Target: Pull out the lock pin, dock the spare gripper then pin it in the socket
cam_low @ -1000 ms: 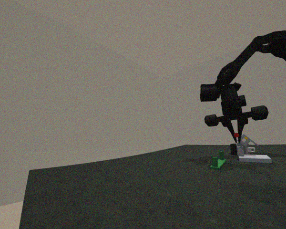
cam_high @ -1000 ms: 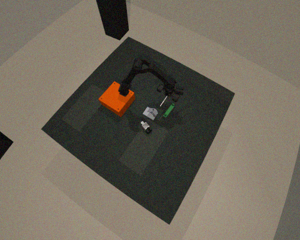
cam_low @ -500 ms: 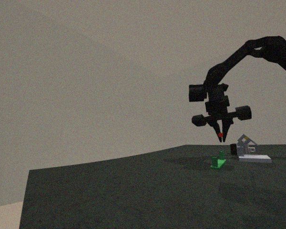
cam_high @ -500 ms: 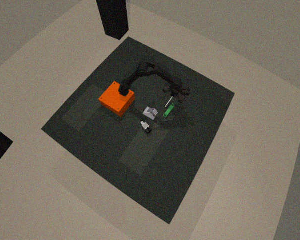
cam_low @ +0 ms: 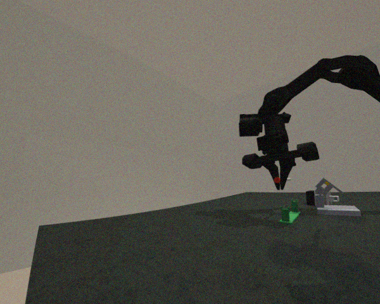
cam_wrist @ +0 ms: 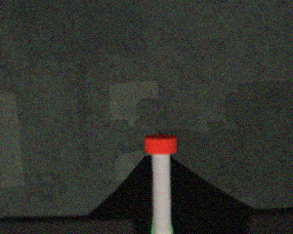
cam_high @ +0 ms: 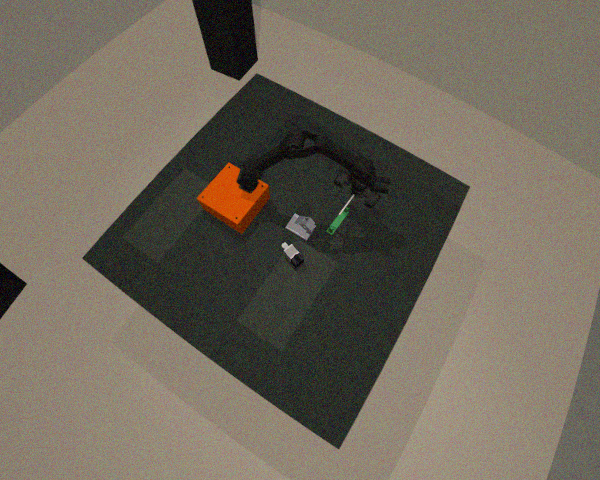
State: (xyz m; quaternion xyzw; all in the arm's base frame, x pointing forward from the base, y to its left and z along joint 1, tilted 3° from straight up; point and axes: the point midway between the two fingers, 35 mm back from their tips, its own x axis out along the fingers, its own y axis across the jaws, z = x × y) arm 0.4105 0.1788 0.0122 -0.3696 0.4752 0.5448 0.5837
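The green stand is 110 mm to the right of my gripper tip, 70 mm below it and 10 mm behind it. Also, from my gripper tip: grey mount (210 mm to the right, 120 mm behind, 40 mm below); then spare gripper (340 mm to the right, 120 mm behind, 70 mm below).
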